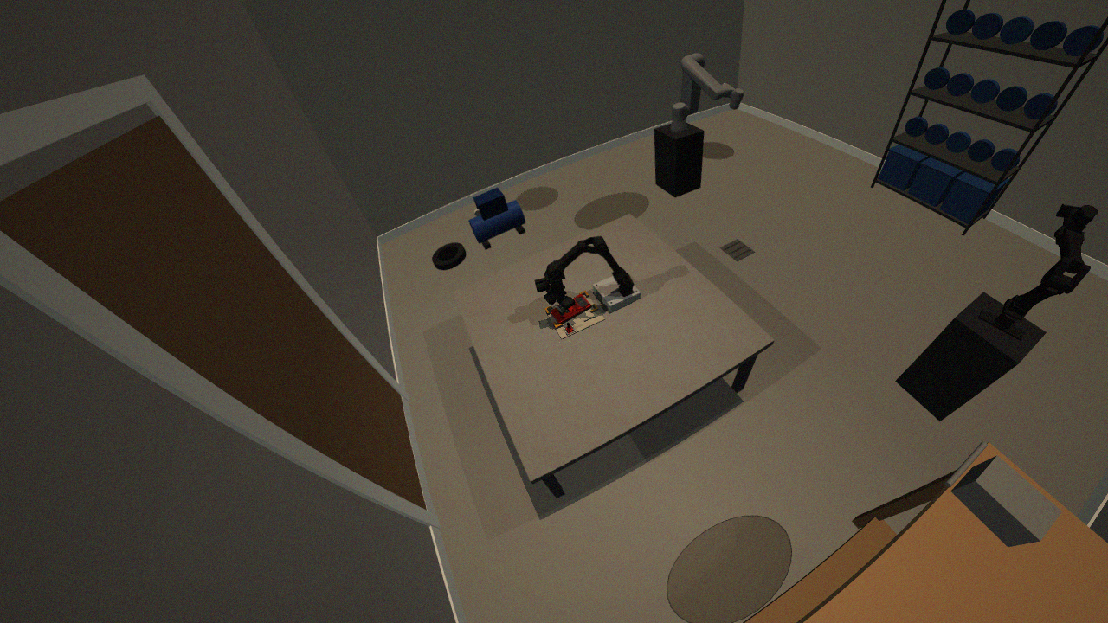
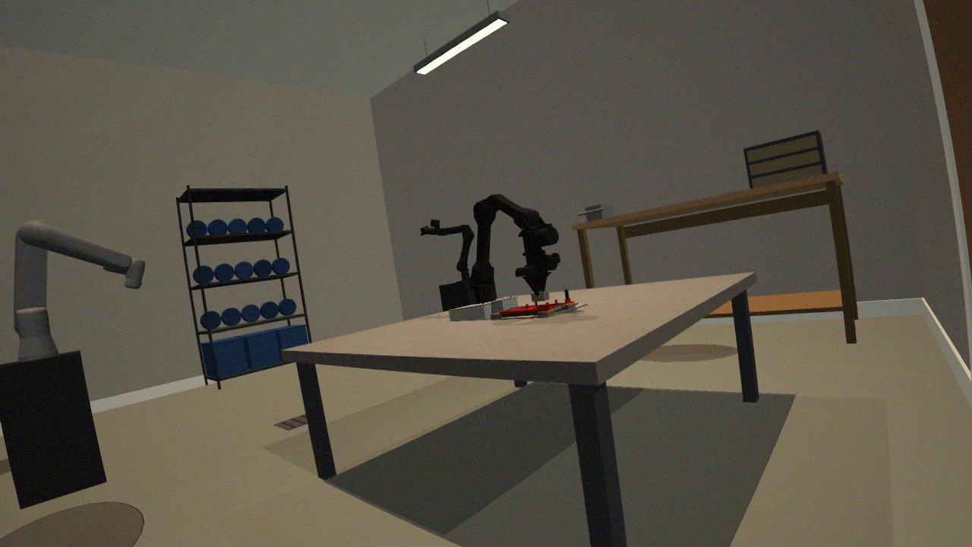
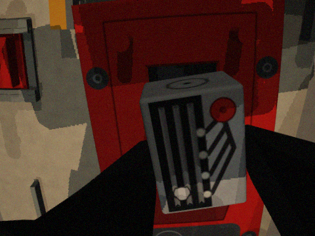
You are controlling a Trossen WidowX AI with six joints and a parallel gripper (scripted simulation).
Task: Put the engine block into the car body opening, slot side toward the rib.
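Now: gripper tip 10 mm above the grey engine block.
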